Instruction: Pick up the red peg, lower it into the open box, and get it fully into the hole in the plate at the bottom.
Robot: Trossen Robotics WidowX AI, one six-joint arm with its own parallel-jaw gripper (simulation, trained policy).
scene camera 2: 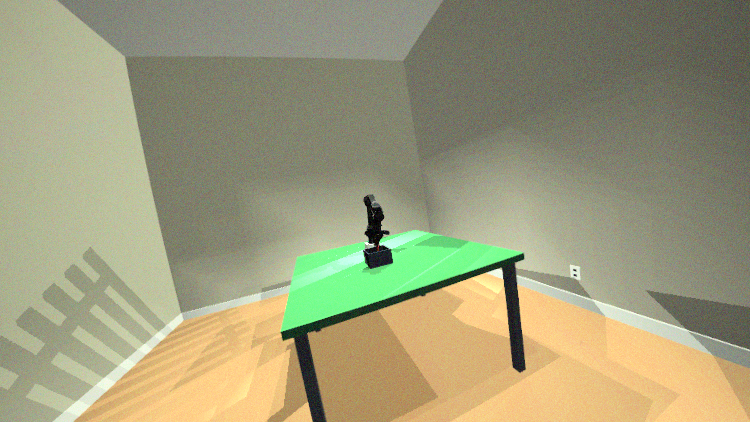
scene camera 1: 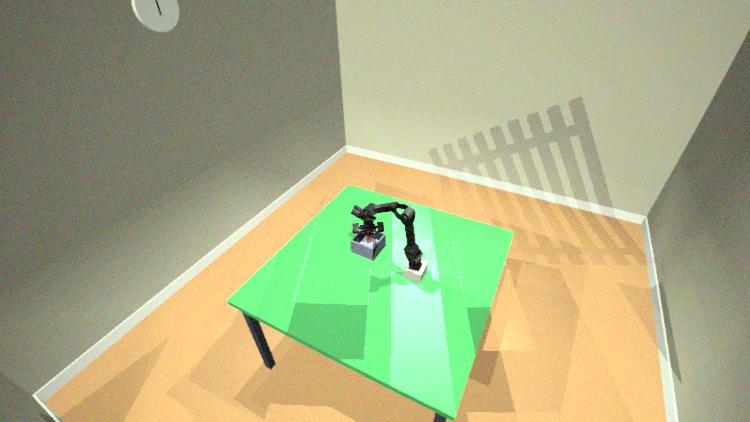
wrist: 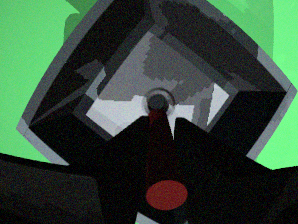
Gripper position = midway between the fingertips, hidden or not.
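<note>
The gripper (wrist: 161,125) is visible, as are a grey box (wrist: 55,123) and a plate (wrist: 153,68). Scene camera 2 does not show the plate, hidden by the grey box.
</note>
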